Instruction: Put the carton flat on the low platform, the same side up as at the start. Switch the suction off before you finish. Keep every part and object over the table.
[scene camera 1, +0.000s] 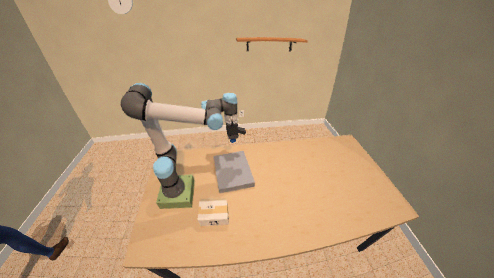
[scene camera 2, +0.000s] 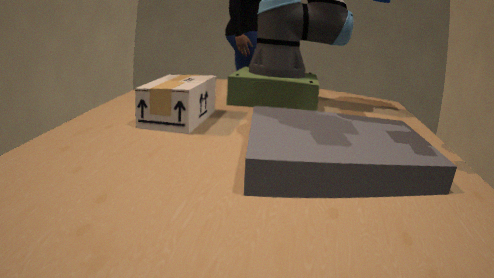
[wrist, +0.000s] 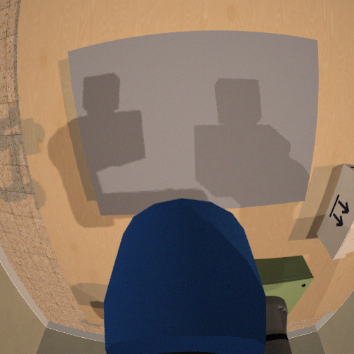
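Seen in the pictures: end effector, tool point: (scene camera 1: 233, 140); arm's base, origin of the base link: (scene camera 1: 173, 188) (scene camera 2: 277, 73).
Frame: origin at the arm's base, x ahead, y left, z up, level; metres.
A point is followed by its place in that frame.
The white carton (scene camera 1: 213, 213) @[x 0.244, y -0.225, z 0.009 m] (scene camera 2: 175, 102) @[x 0.328, y -0.178, z -0.014 m] with a tan tape strip rests on the table in front of the green base in scene camera 1, apart from the platform. Its printed arrows point up in scene camera 2. Part of the carton (wrist: 340, 220) shows at the right edge of the wrist view. The low grey platform (scene camera 1: 245, 184) @[x 0.466, y -0.036, z -0.028 m] (scene camera 2: 350, 179) @[x 0.526, y 0.095, z -0.045 m] (wrist: 195, 55) lies flat on the table and bears only shadows. My suction gripper (scene camera 1: 233, 141) (wrist: 184, 250), with its blue cup, is open and holds nothing. It hangs in the air above the level of the platform, away from the carton.
The table (scene camera 1: 325, 200) @[x 0.951, y -0.267, z -0.071 m] (scene camera 2: 150, 210) @[x 0.593, y -0.134, z -0.071 m] has its back edge behind the platform in scene camera 1. The arm's green base block (scene camera 1: 175, 200) @[x 0.018, y -0.095, z 0.000 m] (scene camera 2: 272, 91) @[x 0.116, y -0.010, z -0.029 m] (wrist: 295, 287) stands beside the carton and platform. A person (scene camera 1: 25, 240) (scene camera 2: 242, 40) stands on the floor beyond the table.
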